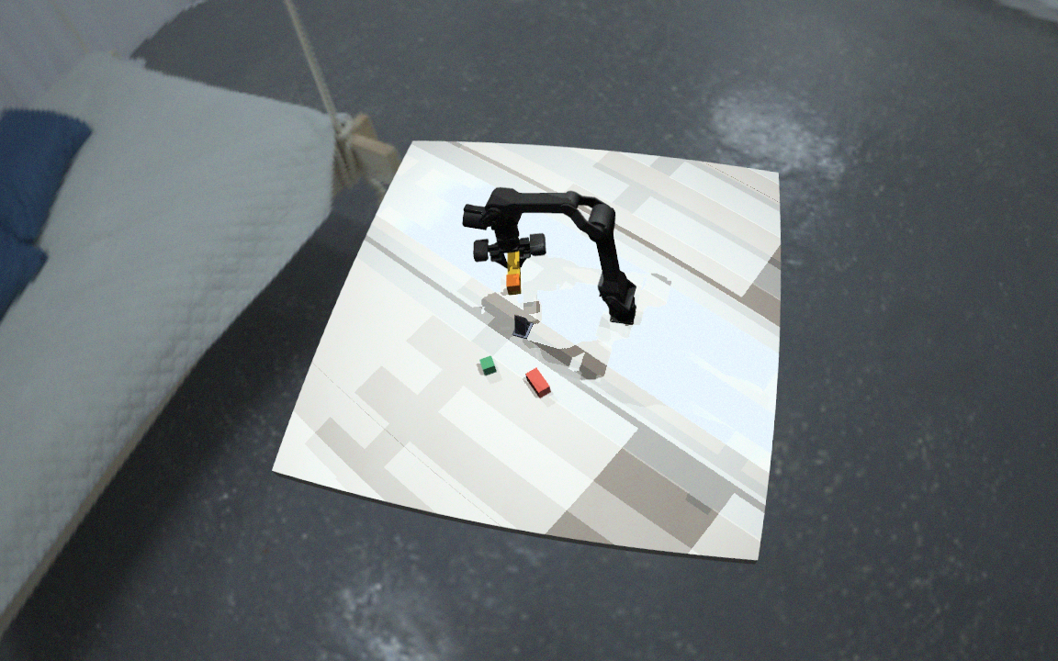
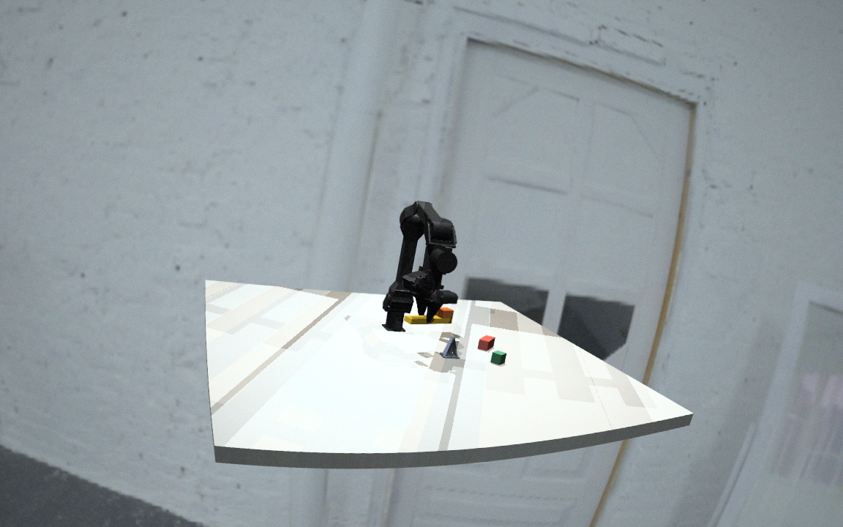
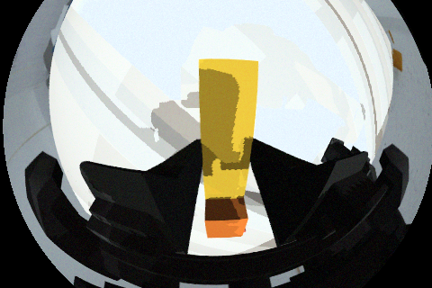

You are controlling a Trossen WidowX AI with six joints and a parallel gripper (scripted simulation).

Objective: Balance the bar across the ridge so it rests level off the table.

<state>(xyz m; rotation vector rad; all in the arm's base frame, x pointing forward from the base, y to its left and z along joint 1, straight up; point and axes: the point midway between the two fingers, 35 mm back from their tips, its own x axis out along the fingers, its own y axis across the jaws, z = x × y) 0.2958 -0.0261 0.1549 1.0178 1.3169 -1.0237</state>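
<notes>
My gripper tip is 4 cm to the right of the yellow bar, 1 cm below it and 1 cm past it. From my gripper tip the other things lie so: green block (25 cm to the left, 10 cm below, 2 cm ahead); then red block (28 cm to the left, 12 cm behind, 10 cm below).
</notes>
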